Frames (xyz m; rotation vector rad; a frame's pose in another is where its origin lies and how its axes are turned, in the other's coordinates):
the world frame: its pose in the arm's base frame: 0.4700 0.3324 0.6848 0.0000 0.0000 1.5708
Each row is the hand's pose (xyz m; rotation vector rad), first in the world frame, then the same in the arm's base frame.
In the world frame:
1: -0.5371 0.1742 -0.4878 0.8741 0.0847 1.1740
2: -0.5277 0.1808 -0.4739 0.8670 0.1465 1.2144
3: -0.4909 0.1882 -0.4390 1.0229 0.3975 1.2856
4: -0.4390 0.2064 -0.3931 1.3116 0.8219 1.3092
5: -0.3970 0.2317 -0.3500 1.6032 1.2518 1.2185
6: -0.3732 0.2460 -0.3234 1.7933 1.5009 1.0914
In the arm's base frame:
1: 0.2958 -0.2047 0.1970 0.7333 0.8907 2.6031
2: 0.2892 -0.1953 0.2109 0.6738 0.9478 2.6417
3: 0.2818 -0.1585 0.2458 0.5900 1.3399 2.6273
4: 0.2636 -0.1066 0.2917 -0.4515 -1.9672 -2.3717
5: 0.2383 -0.0646 0.3348 -0.2920 -2.3726 -1.8117
6: 0.2240 -0.0408 0.3614 -0.2287 -2.5765 -1.4351

